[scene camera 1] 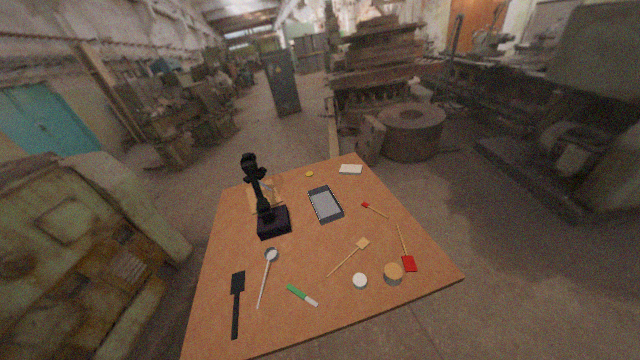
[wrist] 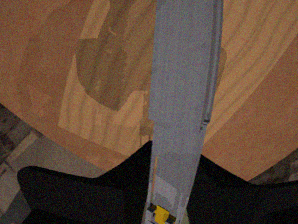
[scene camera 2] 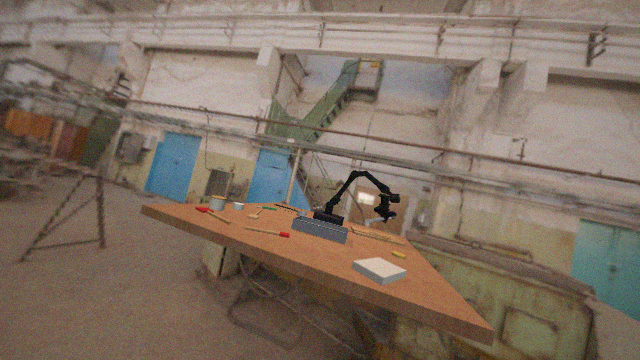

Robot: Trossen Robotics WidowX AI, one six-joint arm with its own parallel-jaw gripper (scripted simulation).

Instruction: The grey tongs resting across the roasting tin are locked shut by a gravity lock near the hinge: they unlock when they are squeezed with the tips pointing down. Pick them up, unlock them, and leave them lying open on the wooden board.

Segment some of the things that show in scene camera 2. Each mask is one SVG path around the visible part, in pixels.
A white block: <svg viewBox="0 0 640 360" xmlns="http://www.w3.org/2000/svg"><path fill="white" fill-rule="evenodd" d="M352 264L353 270L357 270L381 286L405 278L407 270L381 258L353 261Z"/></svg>
